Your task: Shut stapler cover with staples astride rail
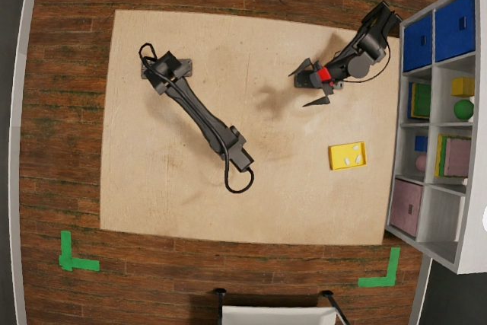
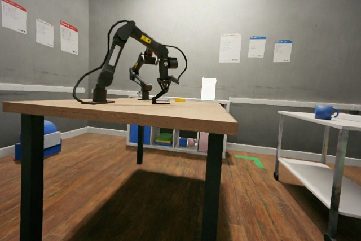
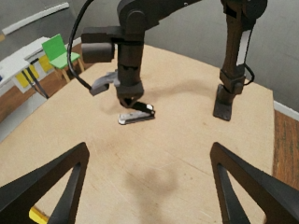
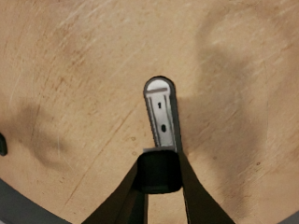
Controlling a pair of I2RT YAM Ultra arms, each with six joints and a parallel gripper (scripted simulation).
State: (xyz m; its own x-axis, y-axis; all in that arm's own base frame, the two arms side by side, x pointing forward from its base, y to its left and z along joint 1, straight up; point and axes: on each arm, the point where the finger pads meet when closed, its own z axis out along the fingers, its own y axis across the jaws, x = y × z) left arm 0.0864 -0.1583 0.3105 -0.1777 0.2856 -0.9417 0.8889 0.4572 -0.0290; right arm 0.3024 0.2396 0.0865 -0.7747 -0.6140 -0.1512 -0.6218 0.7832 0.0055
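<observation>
Now: the stapler cover 2 cm behind my right hand, 2 cm to the right of it and 2 cm below it. The rest, counted from my right hand: stapler: 2 cm behind, 2 cm to the right, 4 cm below; then yellow tray: 2 cm ahead, 47 cm to the left, 7 cm below.
</observation>
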